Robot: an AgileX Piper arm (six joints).
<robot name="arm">
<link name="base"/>
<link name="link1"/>
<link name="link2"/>
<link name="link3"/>
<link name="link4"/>
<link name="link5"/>
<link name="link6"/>
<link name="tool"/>
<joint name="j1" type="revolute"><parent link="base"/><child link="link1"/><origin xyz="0.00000 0.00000 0.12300" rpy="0.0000 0.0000 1.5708"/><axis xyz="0 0 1"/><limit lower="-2.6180" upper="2.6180"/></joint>
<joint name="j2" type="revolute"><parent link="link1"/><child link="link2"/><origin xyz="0.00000 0.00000 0.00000" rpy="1.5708 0.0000 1.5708"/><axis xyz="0 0 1"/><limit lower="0.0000" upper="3.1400"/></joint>
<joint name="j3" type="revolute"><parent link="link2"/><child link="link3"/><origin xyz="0.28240 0.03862 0.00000" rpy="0.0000 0.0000 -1.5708"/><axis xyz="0 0 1"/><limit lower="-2.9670" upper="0.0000"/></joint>
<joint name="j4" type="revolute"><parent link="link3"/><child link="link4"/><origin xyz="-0.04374 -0.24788 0.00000" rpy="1.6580 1.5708 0.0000"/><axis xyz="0 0 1"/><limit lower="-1.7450" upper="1.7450"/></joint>
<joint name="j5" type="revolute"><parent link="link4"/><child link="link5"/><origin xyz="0.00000 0.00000 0.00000" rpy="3.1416 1.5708 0.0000"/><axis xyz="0 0 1"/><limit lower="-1.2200" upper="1.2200"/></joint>
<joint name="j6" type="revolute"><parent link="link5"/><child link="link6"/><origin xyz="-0.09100 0.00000 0.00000" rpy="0.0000 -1.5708 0.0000"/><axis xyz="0 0 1"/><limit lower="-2.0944" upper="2.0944"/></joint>
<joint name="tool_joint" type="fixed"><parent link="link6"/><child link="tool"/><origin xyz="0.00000 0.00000 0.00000" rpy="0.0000 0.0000 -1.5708"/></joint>
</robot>
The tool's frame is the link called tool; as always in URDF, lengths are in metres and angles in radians.
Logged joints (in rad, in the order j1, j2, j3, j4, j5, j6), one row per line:
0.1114, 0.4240, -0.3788, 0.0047, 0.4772, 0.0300
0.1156, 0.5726, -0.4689, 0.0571, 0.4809, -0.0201
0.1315, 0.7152, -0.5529, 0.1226, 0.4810, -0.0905
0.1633, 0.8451, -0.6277, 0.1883, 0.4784, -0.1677
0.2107, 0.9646, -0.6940, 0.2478, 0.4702, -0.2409
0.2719, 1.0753, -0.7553, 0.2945, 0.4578, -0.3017
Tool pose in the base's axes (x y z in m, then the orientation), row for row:
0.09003, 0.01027, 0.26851, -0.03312, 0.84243, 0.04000, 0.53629
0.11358, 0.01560, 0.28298, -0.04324, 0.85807, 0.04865, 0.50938
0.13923, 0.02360, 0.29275, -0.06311, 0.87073, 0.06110, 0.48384
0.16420, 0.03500, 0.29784, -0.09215, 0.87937, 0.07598, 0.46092
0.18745, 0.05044, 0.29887, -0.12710, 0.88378, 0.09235, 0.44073
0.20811, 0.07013, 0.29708, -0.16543, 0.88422, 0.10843, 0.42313
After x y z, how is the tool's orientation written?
As a quaternion, x y z w.
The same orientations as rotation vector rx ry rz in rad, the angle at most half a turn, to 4 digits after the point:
-0.0789, 2.0057, 0.0952
-0.1041, 2.0667, 0.1172
-0.1537, 2.1207, 0.1488
-0.2267, 2.1637, 0.1869
-0.3156, 2.1944, 0.2293
-0.4141, 2.2131, 0.2714

